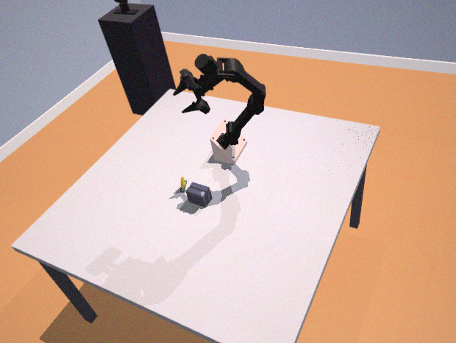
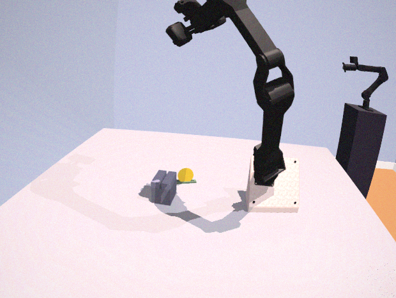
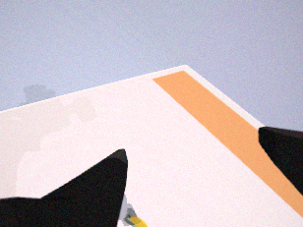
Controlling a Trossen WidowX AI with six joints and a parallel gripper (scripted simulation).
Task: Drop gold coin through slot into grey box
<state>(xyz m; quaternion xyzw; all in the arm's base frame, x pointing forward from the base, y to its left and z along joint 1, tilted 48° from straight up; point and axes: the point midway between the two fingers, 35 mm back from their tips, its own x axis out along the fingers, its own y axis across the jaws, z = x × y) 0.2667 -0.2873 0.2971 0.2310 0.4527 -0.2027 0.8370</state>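
The thin gold coin lies 47 cm below my gripper tip, 10 cm to the right of it and 1 cm behind it.
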